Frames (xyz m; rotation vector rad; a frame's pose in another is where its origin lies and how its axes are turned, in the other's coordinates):
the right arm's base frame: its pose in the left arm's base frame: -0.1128 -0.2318 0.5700 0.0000 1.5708 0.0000
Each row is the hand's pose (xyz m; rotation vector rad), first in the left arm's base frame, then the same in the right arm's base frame.
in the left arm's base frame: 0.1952 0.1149 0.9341 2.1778 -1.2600 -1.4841
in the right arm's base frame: -0.3641 0.3467 0.3080 -2.4298 1.0506 -0.4603
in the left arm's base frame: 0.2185 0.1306 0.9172 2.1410 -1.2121 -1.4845
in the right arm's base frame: -0.3472 0.3624 0.3313 -2.4701 1.0899 -0.4473
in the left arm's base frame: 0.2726 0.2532 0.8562 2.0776 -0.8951 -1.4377
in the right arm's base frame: -0.2862 0.4850 0.3854 -2.7192 1.1792 -0.4950
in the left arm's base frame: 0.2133 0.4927 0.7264 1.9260 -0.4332 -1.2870
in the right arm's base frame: -0.1564 0.7245 0.3261 2.5586 -1.1219 0.5089
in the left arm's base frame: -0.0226 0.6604 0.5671 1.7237 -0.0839 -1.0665
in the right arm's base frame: 0.0029 0.8922 0.0902 2.1405 -1.0324 0.5042
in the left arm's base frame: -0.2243 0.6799 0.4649 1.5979 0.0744 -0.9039
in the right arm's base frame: 0.1051 0.9117 -0.1115 1.8905 -1.0039 0.5244
